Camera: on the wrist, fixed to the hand. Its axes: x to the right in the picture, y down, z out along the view.
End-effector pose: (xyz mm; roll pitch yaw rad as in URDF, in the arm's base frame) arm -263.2 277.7 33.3 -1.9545 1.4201 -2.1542
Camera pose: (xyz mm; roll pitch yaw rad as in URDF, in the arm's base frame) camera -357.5 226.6 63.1 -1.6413 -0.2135 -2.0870
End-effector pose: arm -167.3 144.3 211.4 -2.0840 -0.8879 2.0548
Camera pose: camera -92.2 81.9 265.0 1.6599 -0.6052 -1.3246
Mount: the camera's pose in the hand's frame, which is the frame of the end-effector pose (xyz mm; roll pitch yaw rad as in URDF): -15.3 -72.0 -83.6 -0.0811 0.3172 -1.6372
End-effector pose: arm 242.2 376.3 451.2 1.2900 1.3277 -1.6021
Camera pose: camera 305.5 467.7 443.8 -1.6402 0.1798 1.5019
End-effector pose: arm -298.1 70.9 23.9 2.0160 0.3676 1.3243
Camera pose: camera -407.4 72.9 2.4 -2.6455 0.7082 -2.9560
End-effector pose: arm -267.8 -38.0 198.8 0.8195 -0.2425 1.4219
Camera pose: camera -277.9 -24.9 88.7 0.3638 1.1070 0.2080
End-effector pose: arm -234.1 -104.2 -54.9 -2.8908 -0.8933 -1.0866
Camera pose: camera -231.0 -4.7 -4.9 2.0946 -0.2919 0.9831
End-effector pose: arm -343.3 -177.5 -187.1 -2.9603 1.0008 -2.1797
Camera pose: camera -338.7 -268.4 -122.8 -2.1530 -0.3161 -1.0067
